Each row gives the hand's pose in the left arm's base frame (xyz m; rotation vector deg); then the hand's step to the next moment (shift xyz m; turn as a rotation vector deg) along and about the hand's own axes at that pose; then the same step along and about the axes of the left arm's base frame.
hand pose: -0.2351 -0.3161 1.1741 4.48 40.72 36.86
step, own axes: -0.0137 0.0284 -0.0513 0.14 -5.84 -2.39
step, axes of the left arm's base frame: -0.0550 0.0076 -0.0233 1.63 -4.97 -3.53
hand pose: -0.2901 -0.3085 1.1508 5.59 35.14 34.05
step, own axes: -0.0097 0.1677 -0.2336 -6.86 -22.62 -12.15
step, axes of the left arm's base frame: -0.2221 0.1138 -0.1431 -0.20 -23.59 -12.25
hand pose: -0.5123 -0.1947 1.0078 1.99 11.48 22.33
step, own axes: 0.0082 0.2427 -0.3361 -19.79 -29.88 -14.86
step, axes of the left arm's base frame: -0.1507 0.2259 -0.3133 -9.73 -35.24 -13.00
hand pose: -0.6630 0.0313 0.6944 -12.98 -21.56 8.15
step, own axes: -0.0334 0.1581 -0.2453 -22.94 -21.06 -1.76
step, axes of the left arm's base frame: 0.0471 0.0994 -0.2724 -18.44 -24.77 -4.40
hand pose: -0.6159 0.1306 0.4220 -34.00 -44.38 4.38
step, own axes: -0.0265 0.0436 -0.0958 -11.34 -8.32 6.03
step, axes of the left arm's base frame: 0.0522 -0.0165 -0.0937 -13.48 -7.22 0.58
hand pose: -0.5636 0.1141 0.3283 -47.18 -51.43 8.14
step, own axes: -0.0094 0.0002 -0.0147 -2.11 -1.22 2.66
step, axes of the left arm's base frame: 0.0049 -0.0124 -0.0112 -3.58 -0.23 0.42
